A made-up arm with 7 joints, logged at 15 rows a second.
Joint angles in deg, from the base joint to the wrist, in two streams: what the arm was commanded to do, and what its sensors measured. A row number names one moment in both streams.
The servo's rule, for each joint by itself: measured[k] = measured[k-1] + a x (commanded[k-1-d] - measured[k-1]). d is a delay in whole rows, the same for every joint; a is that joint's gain. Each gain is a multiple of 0.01, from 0.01 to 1. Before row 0 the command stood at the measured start. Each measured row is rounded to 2 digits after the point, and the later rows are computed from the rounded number. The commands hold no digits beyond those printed.
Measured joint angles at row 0: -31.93, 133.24, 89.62, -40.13, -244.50, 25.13, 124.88
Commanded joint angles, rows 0 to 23: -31.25, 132.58, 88.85, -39.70, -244.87, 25.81, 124.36; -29.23, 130.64, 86.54, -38.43, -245.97, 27.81, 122.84; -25.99, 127.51, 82.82, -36.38, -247.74, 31.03, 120.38; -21.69, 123.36, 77.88, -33.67, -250.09, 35.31, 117.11; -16.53, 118.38, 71.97, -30.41, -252.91, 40.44, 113.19; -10.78, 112.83, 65.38, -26.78, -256.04, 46.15, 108.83; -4.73, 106.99, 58.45, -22.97, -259.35, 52.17, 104.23; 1.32, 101.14, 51.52, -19.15, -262.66, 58.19, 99.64; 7.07, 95.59, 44.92, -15.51, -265.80, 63.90, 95.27; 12.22, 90.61, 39.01, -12.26, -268.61, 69.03, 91.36; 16.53, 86.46, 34.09, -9.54, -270.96, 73.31, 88.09; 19.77, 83.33, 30.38, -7.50, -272.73, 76.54, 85.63; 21.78, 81.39, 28.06, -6.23, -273.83, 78.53, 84.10; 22.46, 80.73, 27.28, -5.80, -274.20, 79.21, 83.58; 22.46, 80.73, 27.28, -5.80, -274.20, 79.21, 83.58; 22.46, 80.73, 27.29, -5.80, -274.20, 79.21, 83.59; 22.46, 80.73, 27.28, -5.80, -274.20, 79.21, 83.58; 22.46, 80.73, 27.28, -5.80, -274.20, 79.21, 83.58; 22.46, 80.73, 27.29, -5.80, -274.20, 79.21, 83.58; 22.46, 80.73, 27.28, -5.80, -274.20, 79.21, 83.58; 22.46, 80.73, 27.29, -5.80, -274.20, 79.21, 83.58; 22.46, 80.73, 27.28, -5.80, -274.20, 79.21, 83.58; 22.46, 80.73, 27.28, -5.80, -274.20, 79.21, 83.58; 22.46, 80.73, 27.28, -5.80, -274.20, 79.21, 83.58
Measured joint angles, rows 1 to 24: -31.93, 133.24, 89.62, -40.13, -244.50, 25.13, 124.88; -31.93, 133.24, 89.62, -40.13, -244.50, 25.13, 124.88; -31.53, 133.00, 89.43, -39.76, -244.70, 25.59, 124.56; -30.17, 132.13, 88.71, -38.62, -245.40, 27.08, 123.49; -27.70, 130.42, 87.24, -36.69, -246.69, 29.73, 121.56; -24.15, 127.81, 84.90, -34.09, -248.56, 33.47, 118.80; -19.65, 124.32, 81.67, -30.93, -250.95, 38.14, 115.32; -14.42, 120.07, 77.60, -27.36, -253.75, 43.51, 111.30; -8.70, 115.23, 72.81, -23.58, -256.83, 49.31, 106.92; -2.79, 110.02, 67.49, -19.77, -260.04, 55.26, 102.41; 3.03, 104.68, 61.85, -16.11, -263.21, 61.05, 97.98; 8.45, 99.47, 56.14, -12.80, -266.18, 66.40, 93.88; 13.22, 94.66, 50.63, -10.00, -268.81, 71.03, 90.29; 17.08, 90.47, 45.57, -7.85, -270.97, 74.72, 87.40; 19.85, 87.11, 41.19, -6.46, -272.54, 77.27, 85.35; 21.39, 84.75, 37.71, -5.89, -273.45, 78.57, 84.25; 22.02, 83.26, 35.10, -5.81, -273.86, 79.00, 83.83; 22.28, 82.32, 33.15, -5.80, -274.05, 79.14, 83.68; 22.39, 81.73, 31.68, -5.80, -274.13, 79.19, 83.62; 22.43, 81.36, 30.58, -5.80, -274.17, 79.20, 83.60; 22.45, 81.13, 29.76, -5.80, -274.19, 79.21, 83.59; 22.46, 80.98, 29.14, -5.80, -274.20, 79.21, 83.58; 22.46, 80.89, 28.68, -5.80, -274.20, 79.21, 83.58; 22.46, 80.83, 28.33, -5.80, -274.20, 79.21, 83.58
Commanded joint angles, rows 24 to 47: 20.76, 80.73, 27.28, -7.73, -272.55, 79.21, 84.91; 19.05, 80.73, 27.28, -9.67, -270.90, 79.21, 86.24; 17.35, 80.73, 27.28, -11.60, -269.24, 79.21, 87.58; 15.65, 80.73, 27.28, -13.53, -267.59, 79.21, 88.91; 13.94, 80.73, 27.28, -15.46, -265.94, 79.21, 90.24; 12.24, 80.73, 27.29, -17.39, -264.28, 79.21, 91.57; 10.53, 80.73, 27.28, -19.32, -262.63, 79.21, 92.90; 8.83, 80.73, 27.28, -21.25, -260.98, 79.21, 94.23; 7.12, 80.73, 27.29, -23.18, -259.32, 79.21, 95.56; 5.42, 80.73, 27.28, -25.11, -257.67, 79.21, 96.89; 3.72, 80.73, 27.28, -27.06, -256.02, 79.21, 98.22; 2.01, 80.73, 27.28, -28.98, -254.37, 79.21, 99.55; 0.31, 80.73, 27.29, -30.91, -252.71, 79.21, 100.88; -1.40, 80.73, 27.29, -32.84, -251.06, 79.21, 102.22; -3.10, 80.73, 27.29, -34.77, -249.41, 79.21, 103.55; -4.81, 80.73, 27.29, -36.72, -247.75, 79.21, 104.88; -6.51, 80.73, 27.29, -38.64, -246.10, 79.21, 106.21; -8.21, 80.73, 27.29, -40.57, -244.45, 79.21, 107.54; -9.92, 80.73, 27.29, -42.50, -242.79, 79.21, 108.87; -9.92, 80.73, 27.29, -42.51, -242.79, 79.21, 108.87; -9.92, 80.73, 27.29, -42.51, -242.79, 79.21, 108.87; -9.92, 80.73, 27.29, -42.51, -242.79, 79.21, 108.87; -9.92, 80.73, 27.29, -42.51, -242.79, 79.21, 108.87; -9.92, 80.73, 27.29, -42.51, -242.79, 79.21, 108.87
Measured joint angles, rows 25 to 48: 22.46, 80.79, 28.07, -5.80, -274.20, 79.21, 83.58; 22.46, 80.77, 27.87, -5.80, -274.20, 79.21, 83.58; 21.46, 80.76, 27.72, -7.46, -273.29, 79.21, 84.40; 20.04, 80.75, 27.61, -9.36, -271.98, 79.21, 85.54; 18.45, 80.74, 27.53, -11.29, -270.47, 79.21, 86.80; 16.80, 80.74, 27.47, -13.22, -268.89, 79.21, 88.11; 15.11, 80.74, 27.42, -15.15, -267.27, 79.21, 89.43; 13.42, 80.74, 27.39, -17.08, -265.63, 79.21, 90.76; 11.71, 80.74, 27.36, -19.01, -263.98, 79.21, 92.09; 10.01, 80.74, 27.34, -20.94, -262.33, 79.21, 93.42; 8.30, 80.74, 27.33, -22.87, -260.67, 79.21, 94.75; 6.60, 80.74, 27.32, -24.80, -259.02, 79.21, 96.08; 4.90, 80.74, 27.31, -26.74, -257.37, 79.21, 97.41; 3.19, 80.74, 27.30, -28.67, -255.72, 79.21, 98.74; 1.49, 80.74, 27.30, -30.60, -254.06, 79.21, 100.07; -0.22, 80.74, 27.30, -32.53, -252.41, 79.21, 101.40; -1.92, 80.74, 27.30, -34.46, -250.76, 79.21, 102.73; -3.63, 80.74, 27.30, -36.40, -249.10, 79.21, 104.06; -5.33, 80.74, 27.30, -38.33, -247.45, 79.21, 105.39; -7.03, 80.74, 27.30, -40.26, -245.80, 79.21, 106.72; -8.74, 80.74, 27.30, -42.19, -244.14, 79.21, 108.05; -9.44, 80.74, 27.30, -42.47, -243.40, 79.21, 108.56; -9.72, 80.74, 27.30, -42.50, -243.06, 79.21, 108.75; -9.84, 80.74, 27.30, -42.51, -242.91, 79.21, 108.82
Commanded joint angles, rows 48 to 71: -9.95, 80.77, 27.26, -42.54, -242.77, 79.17, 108.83; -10.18, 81.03, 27.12, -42.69, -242.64, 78.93, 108.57; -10.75, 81.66, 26.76, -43.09, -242.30, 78.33, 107.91; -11.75, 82.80, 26.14, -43.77, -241.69, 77.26, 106.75; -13.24, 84.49, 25.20, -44.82, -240.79, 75.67, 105.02; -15.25, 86.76, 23.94, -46.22, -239.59, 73.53, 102.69; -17.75, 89.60, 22.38, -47.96, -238.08, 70.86, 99.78; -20.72, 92.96, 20.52, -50.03, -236.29, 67.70, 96.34; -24.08, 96.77, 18.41, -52.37, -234.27, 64.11, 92.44; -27.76, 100.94, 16.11, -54.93, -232.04, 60.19, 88.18; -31.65, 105.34, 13.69, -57.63, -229.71, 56.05, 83.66; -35.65, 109.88, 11.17, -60.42, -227.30, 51.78, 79.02; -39.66, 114.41, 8.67, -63.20, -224.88, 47.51, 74.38; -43.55, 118.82, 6.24, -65.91, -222.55, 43.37, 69.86; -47.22, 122.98, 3.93, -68.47, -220.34, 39.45, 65.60; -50.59, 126.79, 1.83, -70.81, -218.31, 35.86, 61.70; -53.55, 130.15, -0.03, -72.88, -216.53, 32.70, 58.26; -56.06, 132.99, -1.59, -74.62, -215.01, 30.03, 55.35; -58.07, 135.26, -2.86, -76.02, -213.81, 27.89, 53.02; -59.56, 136.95, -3.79, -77.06, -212.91, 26.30, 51.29; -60.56, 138.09, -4.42, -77.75, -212.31, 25.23, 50.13; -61.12, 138.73, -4.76, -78.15, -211.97, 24.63, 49.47; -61.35, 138.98, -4.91, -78.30, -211.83, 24.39, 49.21; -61.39, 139.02, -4.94, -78.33, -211.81, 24.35, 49.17
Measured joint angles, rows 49 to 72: -9.89, 80.74, 27.30, -42.51, -242.84, 79.21, 108.85; -9.91, 80.74, 27.30, -42.51, -242.81, 79.21, 108.86; -9.93, 80.75, 27.29, -42.54, -242.79, 79.18, 108.84; -10.08, 80.85, 27.25, -42.67, -242.71, 79.01, 108.67; -10.48, 81.15, 27.13, -43.03, -242.48, 78.55, 108.20; -11.23, 81.76, 26.88, -43.67, -242.05, 77.69, 107.30; -12.42, 82.77, 26.46, -44.66, -241.36, 76.34, 105.89; -14.09, 84.25, 25.83, -46.00, -240.39, 74.46, 103.91; -16.25, 86.23, 24.97, -47.69, -239.12, 72.05, 101.35; -18.89, 88.72, 23.86, -49.70, -237.56, 69.14, 98.24; -21.95, 91.70, 22.50, -52.00, -235.75, 65.77, 94.64; -25.38, 95.12, 20.90, -54.52, -233.71, 62.03, 90.63; -29.08, 98.90, 19.10, -57.19, -231.51, 58.02, 86.31; -32.96, 102.96, 17.12, -59.97, -229.19, 53.84, 81.79; -36.91, 107.20, 15.01, -62.75, -226.82, 49.60, 77.20; -40.83, 111.50, 12.82, -65.47, -224.47, 45.43, 72.65; -44.60, 115.75, 10.60, -68.05, -222.20, 41.42, 68.28; -48.13, 119.83, 8.41, -70.42, -220.06, 37.69, 64.20; -51.33, 123.65, 6.30, -72.54, -218.12, 34.35, 60.52; -54.12, 127.11, 4.33, -74.33, -216.41, 31.46, 57.31; -56.45, 130.13, 2.53, -75.78, -214.98, 29.07, 54.65; -58.28, 132.65, 0.95, -76.88, -213.84, 27.21, 52.57; -59.63, 134.66, -0.39, -77.63, -213.00, 25.88, 51.06; -60.51, 136.17, -1.48, -78.08, -212.43, 25.04, 50.07
